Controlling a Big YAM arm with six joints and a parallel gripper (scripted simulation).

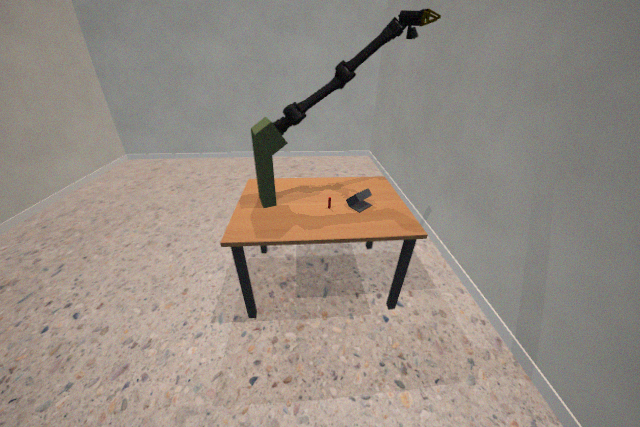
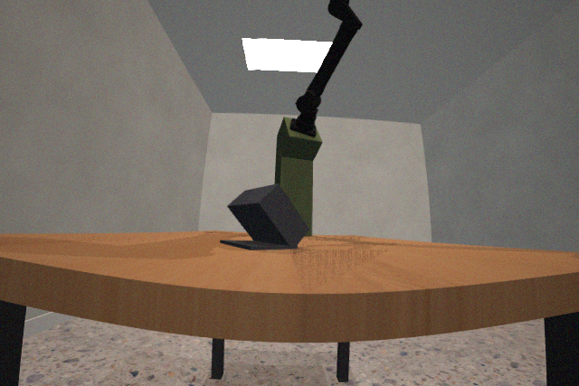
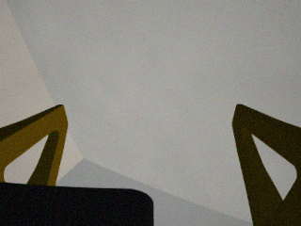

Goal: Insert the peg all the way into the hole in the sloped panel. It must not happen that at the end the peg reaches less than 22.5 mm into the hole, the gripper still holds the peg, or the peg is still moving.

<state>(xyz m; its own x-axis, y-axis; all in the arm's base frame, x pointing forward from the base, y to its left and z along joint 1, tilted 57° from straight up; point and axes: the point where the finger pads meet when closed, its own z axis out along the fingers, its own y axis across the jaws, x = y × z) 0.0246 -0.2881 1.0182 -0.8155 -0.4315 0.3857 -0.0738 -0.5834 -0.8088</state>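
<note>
Now: the red peg 104 cm below my hand, 53 cm behind it and 20 cm to the right of it.
</note>
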